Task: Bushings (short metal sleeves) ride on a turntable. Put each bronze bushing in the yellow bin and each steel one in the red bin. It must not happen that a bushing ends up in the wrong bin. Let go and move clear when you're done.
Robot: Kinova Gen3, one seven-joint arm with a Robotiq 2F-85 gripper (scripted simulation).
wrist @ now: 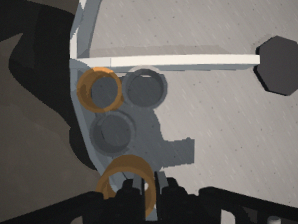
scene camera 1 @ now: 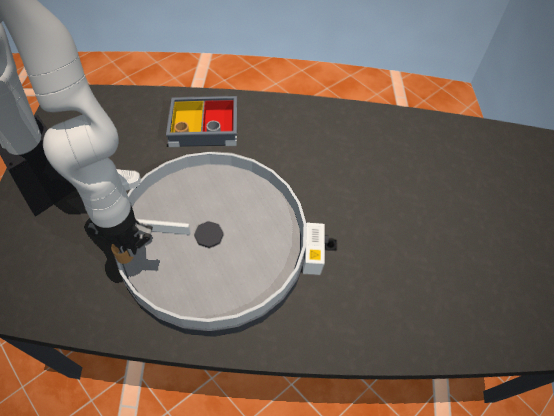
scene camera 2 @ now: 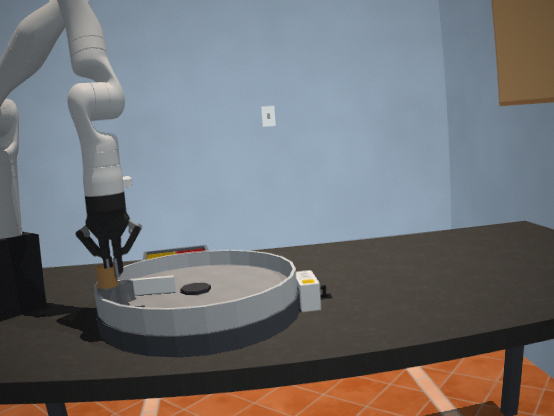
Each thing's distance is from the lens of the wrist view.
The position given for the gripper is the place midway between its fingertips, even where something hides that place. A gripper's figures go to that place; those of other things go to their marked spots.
gripper (wrist: 149,185): 0.17 m
bronze bushing (wrist: 126,163): 0.15 m
bronze bushing (wrist: 86,81): 0.21 m
